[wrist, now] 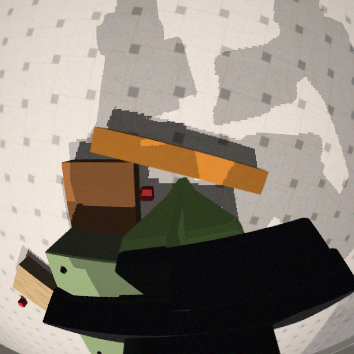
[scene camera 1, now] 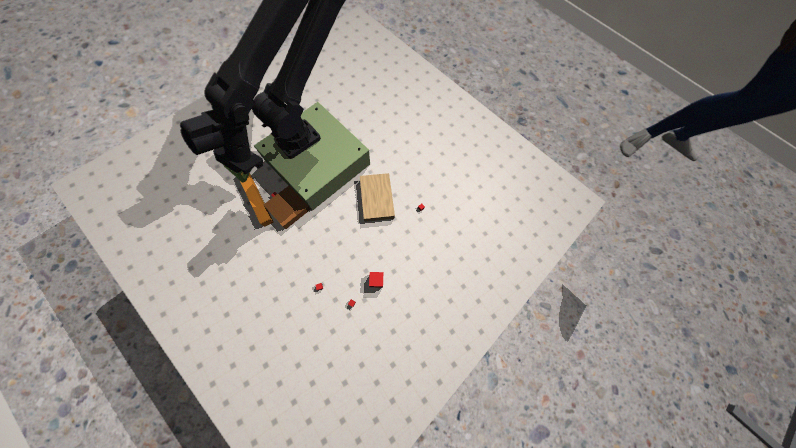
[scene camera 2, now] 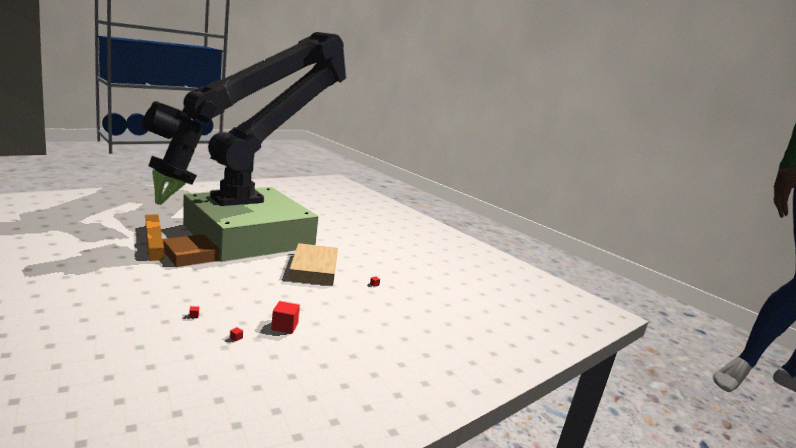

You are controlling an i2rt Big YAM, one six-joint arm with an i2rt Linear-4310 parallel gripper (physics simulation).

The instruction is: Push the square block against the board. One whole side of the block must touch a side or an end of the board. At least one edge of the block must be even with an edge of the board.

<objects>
my gripper: wrist 183,183; scene camera 1 244,181; scene camera 2 158,204
brown square block: wrist; scene camera 1; scene camera 2 189,250
light wooden block: wrist; scene camera 1 377,201; scene camera 2
same spot on light wooden block: [wrist: 32,280] = [scene camera 2: 299,262]
same spot on brown square block: [scene camera 1: 287,207] = [wrist: 91,198]
</objects>
